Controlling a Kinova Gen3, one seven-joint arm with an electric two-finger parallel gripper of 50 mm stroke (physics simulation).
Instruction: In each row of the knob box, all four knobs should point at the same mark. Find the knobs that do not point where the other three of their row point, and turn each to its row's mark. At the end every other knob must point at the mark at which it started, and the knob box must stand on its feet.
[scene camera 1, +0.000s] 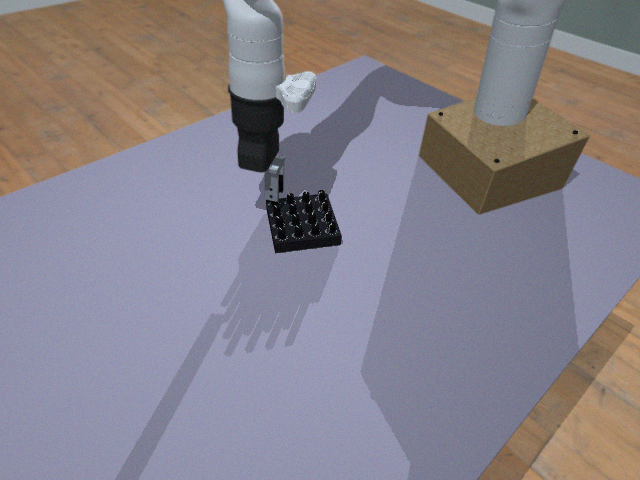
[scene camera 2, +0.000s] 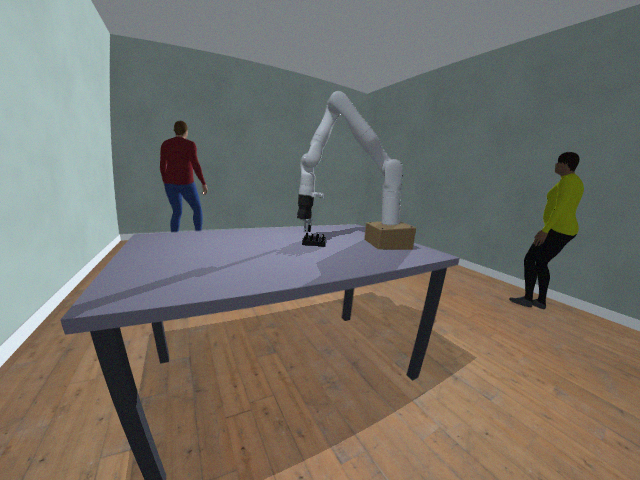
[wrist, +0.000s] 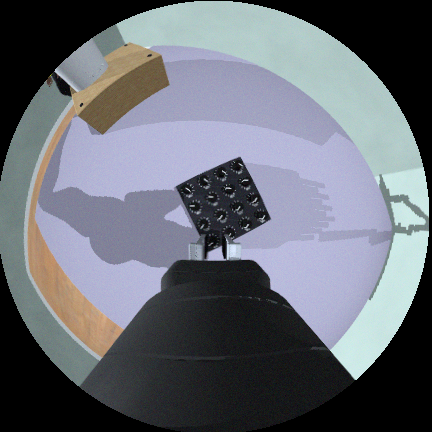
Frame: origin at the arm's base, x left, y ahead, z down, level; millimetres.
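Seen in the pictures: gripper, fingertip midpoint: (scene camera 1: 274, 194) (scene camera 2: 307, 232) (wrist: 214, 242); arm's base, origin of the base link: (scene camera 1: 500, 111) (scene camera 2: 390, 223) (wrist: 90, 76).
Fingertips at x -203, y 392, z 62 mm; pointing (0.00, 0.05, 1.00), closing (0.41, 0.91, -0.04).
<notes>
Offsets run from my fingertips to a thing's top centre. Level surfaces: height alone.
The black knob box {dz +6, dx +55, dy -7 mm} (scene camera 1: 307, 244) (scene camera 2: 314, 243) (wrist: 224, 202) stands flat on the table, with four rows of four black knobs. White pointer lines show on the knobs in the wrist view, but the exact marks are too small to read surely. My gripper (scene camera 1: 275, 198) (scene camera 2: 307, 230) (wrist: 214, 242) is partly open and points down at the box's far-left corner in scene camera 1. In the wrist view the fingers stand to either side of the corner knob {dz +7, dx -2, dy -1 mm} (wrist: 213, 241), without gripping it. The fingers partly hide that corner; their exact height over it is unclear.
The wooden base block (scene camera 1: 483, 170) (scene camera 2: 390, 237) (wrist: 127, 95) carries the arm, to the right of the box in both scene views. The lilac table {dz +45 mm} (scene camera 1: 180, 361) (scene camera 2: 206, 289) (wrist: 150, 150) bears shadows of the arm. Two people (scene camera 2: 179, 162) (scene camera 2: 563, 206) stand beyond the table.
</notes>
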